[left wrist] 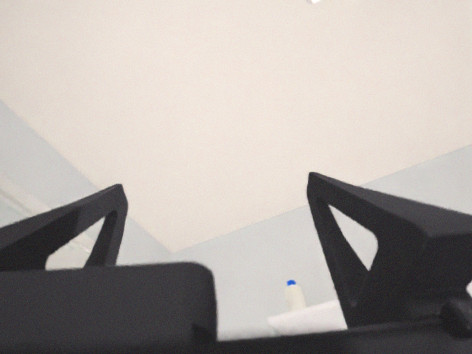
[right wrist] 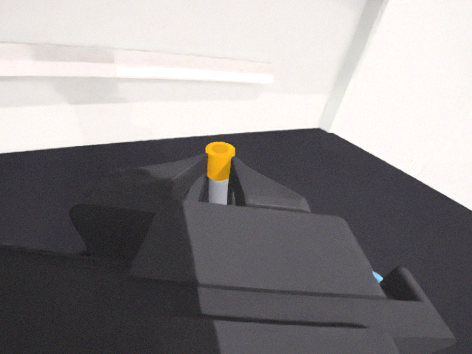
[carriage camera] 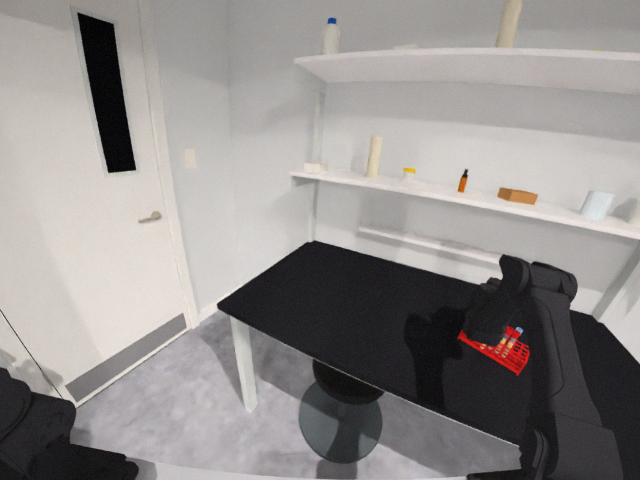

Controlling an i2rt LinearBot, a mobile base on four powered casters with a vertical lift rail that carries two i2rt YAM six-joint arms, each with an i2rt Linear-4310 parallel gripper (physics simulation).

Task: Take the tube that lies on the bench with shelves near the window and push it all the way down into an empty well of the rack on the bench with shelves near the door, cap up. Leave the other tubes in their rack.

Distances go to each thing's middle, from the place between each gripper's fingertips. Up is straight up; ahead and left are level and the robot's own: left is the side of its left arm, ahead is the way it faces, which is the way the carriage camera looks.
Now: the red rack (carriage camera: 514, 361) 390 mm ahead of my left hand, 950 mm to the right of it and 570 mm below it. Also, from my left hand: tube with orange cap (right wrist: 220, 154): 490 mm ahead, 970 mm to the right, 490 mm below.
My right hand is 50 mm above the tube with orange cap. Round my right hand: red rack 90 mm behind, 20 mm to the left, 130 mm below.
